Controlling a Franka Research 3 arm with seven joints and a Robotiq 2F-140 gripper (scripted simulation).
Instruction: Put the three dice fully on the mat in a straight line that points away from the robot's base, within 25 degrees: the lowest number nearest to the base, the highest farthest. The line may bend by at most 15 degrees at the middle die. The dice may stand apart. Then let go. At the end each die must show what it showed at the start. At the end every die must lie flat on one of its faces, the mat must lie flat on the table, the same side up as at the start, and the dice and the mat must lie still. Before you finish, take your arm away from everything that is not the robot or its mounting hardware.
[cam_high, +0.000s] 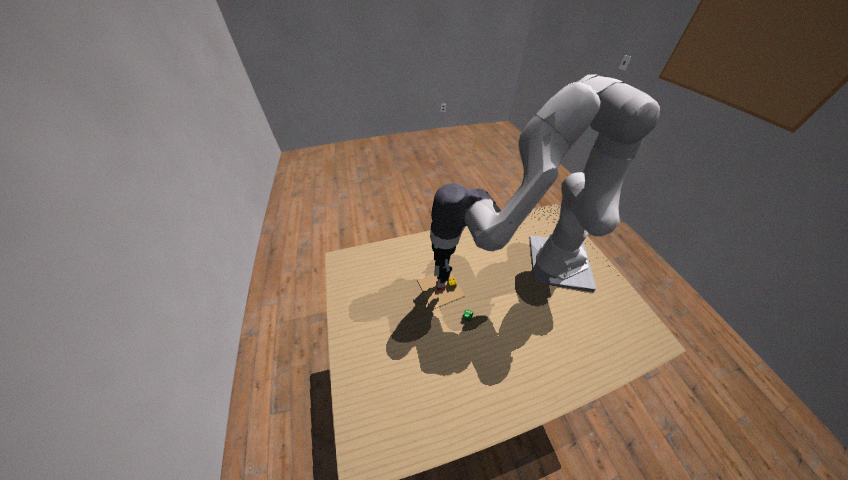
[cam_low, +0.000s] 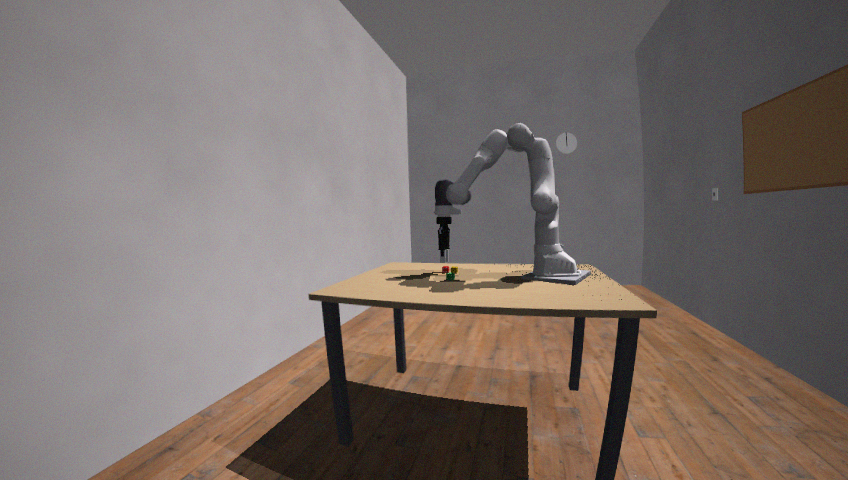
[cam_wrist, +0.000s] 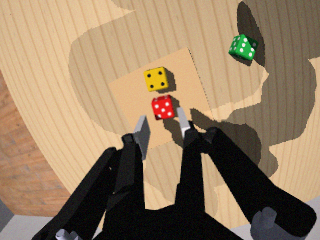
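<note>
Right now my hand is 80 mm past the green die, 140 mm to the right of it and 70 mm above it. Round my hand: yellow die: 50 mm behind, 70 mm below; red die: 10 mm behind, 70 mm below; tan mat: 10 mm behind, 90 mm below.
</note>
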